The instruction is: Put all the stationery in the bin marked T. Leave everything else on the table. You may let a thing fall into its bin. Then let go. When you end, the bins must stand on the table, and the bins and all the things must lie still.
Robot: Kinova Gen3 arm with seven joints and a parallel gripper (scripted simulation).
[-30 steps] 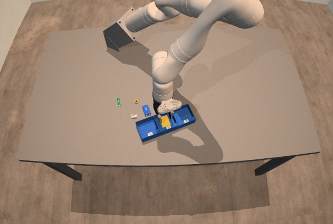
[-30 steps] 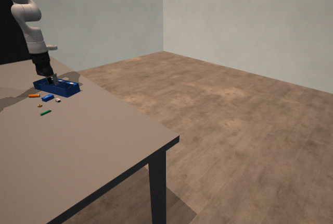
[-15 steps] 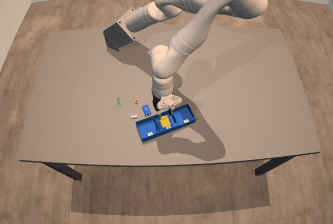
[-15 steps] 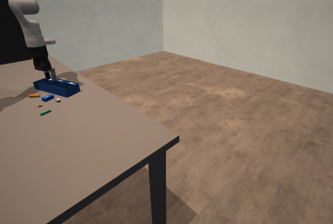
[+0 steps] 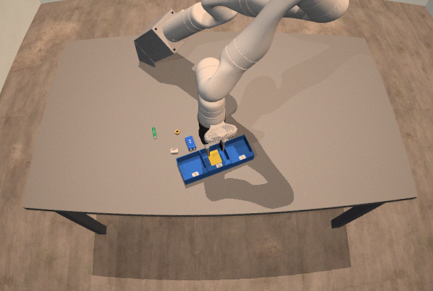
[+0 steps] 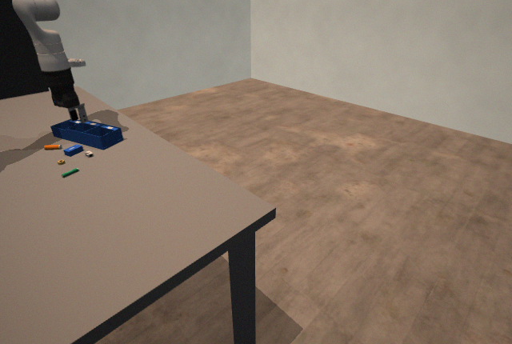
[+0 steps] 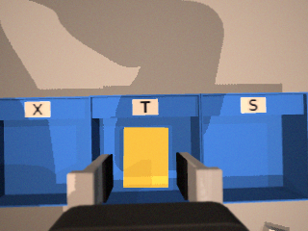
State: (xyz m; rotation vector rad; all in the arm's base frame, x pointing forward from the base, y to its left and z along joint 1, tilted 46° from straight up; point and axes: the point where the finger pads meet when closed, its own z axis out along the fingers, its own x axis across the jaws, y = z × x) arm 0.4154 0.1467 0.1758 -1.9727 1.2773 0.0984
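The grey pencil sharpener lies 15 cm to the right of my hand and 8 cm below it. Also, from my hand: blue 9V battery (3 cm behind, 9 cm to the right, 8 cm below); yellow pad (7 cm below); blue three-compartment bin (1 cm ahead, 6 cm below).
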